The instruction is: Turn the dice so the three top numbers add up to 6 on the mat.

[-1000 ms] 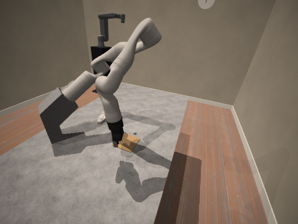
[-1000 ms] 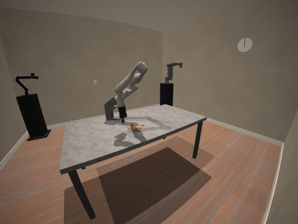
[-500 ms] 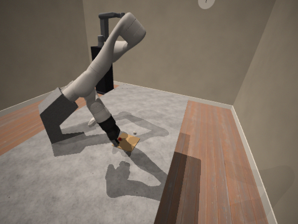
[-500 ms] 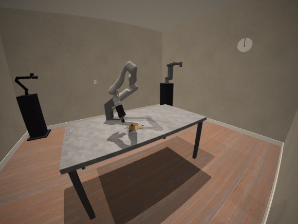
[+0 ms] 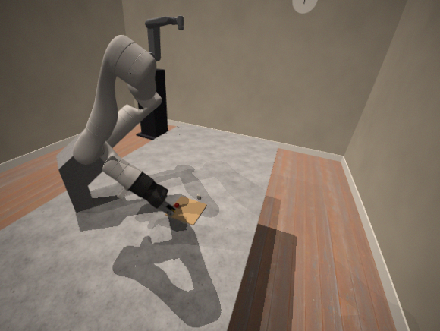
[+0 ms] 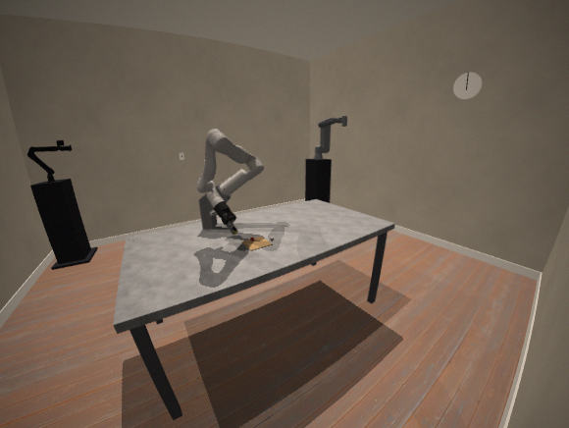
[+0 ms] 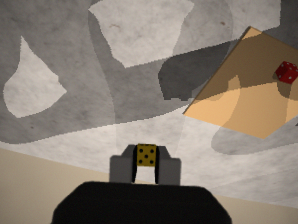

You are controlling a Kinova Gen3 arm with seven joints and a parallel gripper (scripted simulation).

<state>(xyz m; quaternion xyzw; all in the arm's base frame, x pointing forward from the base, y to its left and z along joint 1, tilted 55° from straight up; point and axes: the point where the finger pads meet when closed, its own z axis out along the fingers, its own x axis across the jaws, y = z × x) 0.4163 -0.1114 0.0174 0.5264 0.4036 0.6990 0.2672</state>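
Now: the red die 6 cm behind my hand, 13 cm to the left of it and 11 cm below it. Also, from my hand: tan mat (2 cm behind, 14 cm to the left, 12 cm below); then white die (1 cm behind, 24 cm to the left, 11 cm below); then yellow die (1 cm ahead, 1 cm below).
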